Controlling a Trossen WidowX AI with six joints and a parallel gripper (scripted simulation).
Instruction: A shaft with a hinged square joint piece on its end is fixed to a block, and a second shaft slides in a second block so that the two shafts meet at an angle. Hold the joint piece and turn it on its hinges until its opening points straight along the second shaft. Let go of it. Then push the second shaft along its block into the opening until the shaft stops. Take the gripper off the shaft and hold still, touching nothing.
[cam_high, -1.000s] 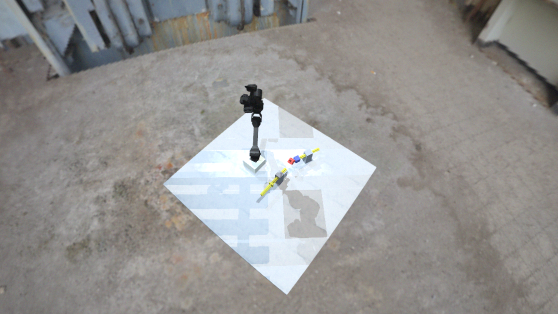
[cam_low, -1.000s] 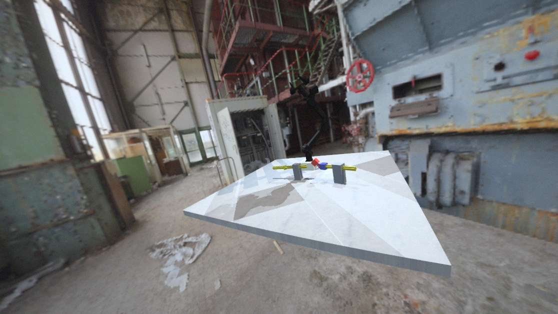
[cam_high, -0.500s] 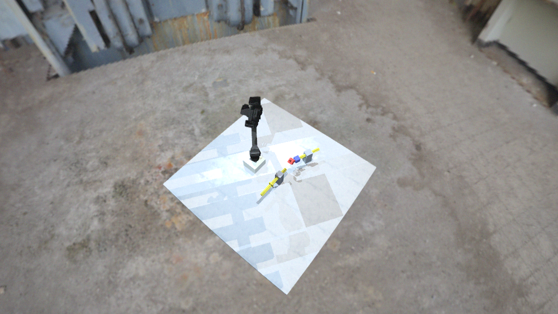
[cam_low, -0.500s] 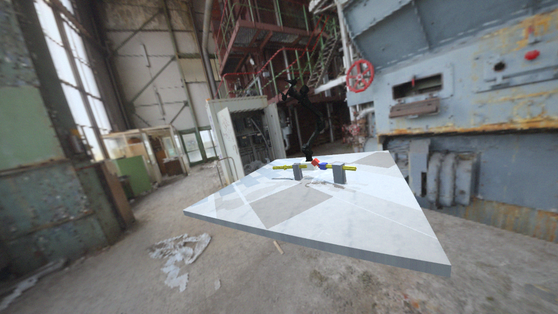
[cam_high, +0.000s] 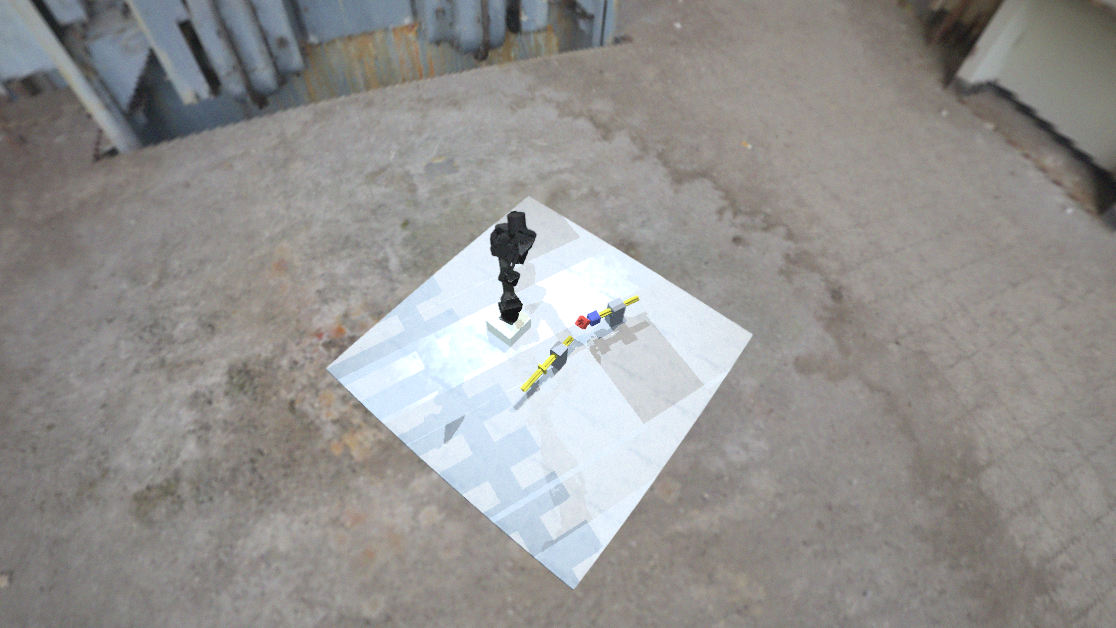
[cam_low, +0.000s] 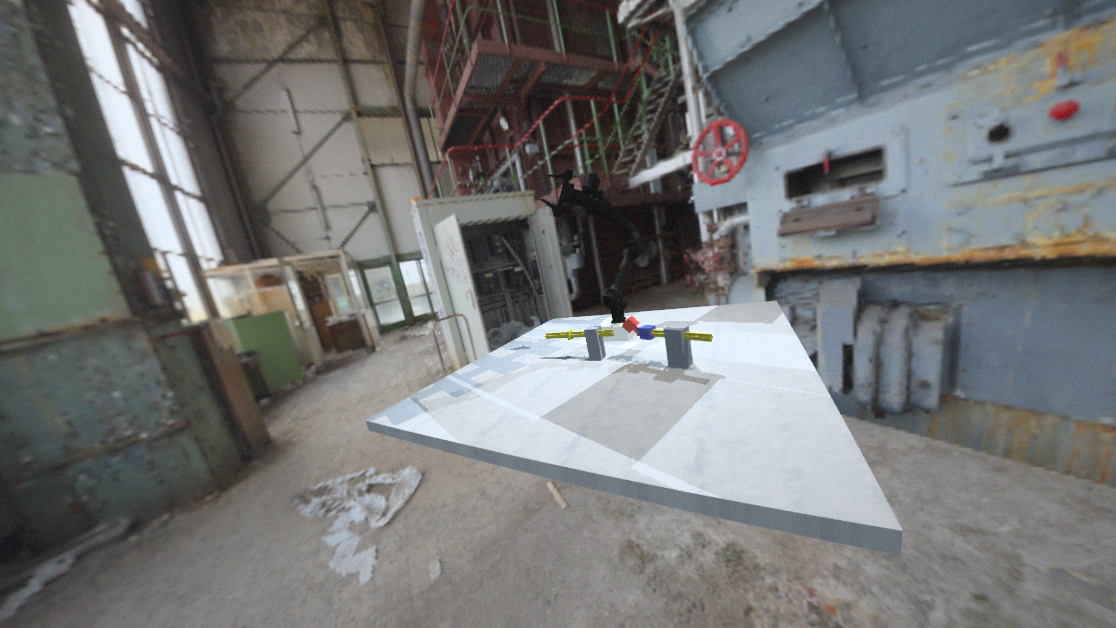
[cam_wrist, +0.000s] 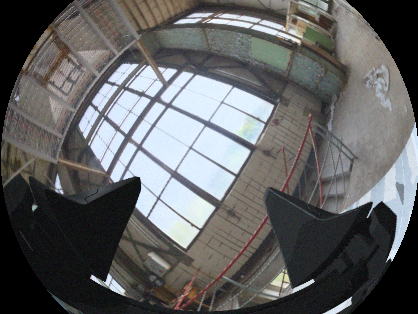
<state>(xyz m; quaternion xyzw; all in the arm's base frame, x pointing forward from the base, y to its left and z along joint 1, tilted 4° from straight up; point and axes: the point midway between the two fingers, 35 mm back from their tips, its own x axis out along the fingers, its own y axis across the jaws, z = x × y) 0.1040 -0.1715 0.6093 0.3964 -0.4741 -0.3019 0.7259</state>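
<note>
My gripper tip is now 14 cm short of the red joint piece, 27 cm to the right of it and 57 cm above it.
</note>
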